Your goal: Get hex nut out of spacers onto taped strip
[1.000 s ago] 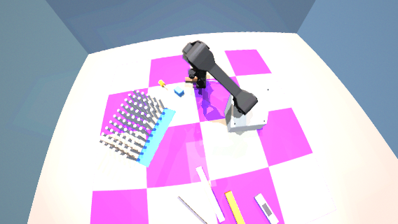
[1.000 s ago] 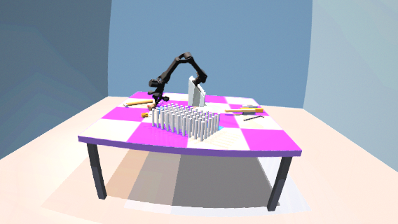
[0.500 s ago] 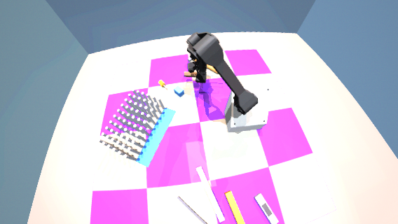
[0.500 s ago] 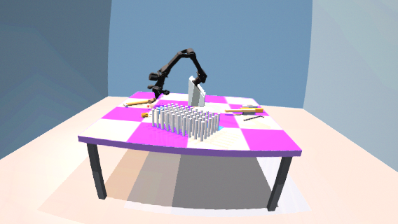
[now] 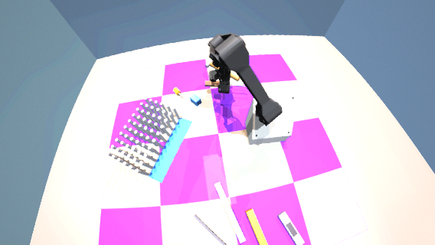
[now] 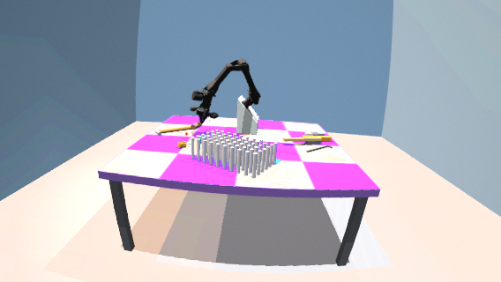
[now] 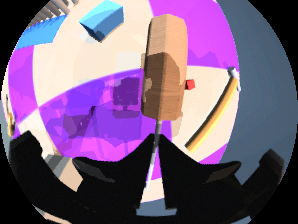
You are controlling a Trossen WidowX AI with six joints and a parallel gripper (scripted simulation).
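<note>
The red bead lies 6 cm ahead of my gripper tip, 8 cm to the right of it and 6 cm below it. Round my gripper tip: hook tool (3 cm behind, 1 cm to the left); then small screwdriver (30 cm ahead, 1 cm to the right, 5 cm below); then blue cube (18 cm ahead, 7 cm to the left, 5 cm below).
</note>
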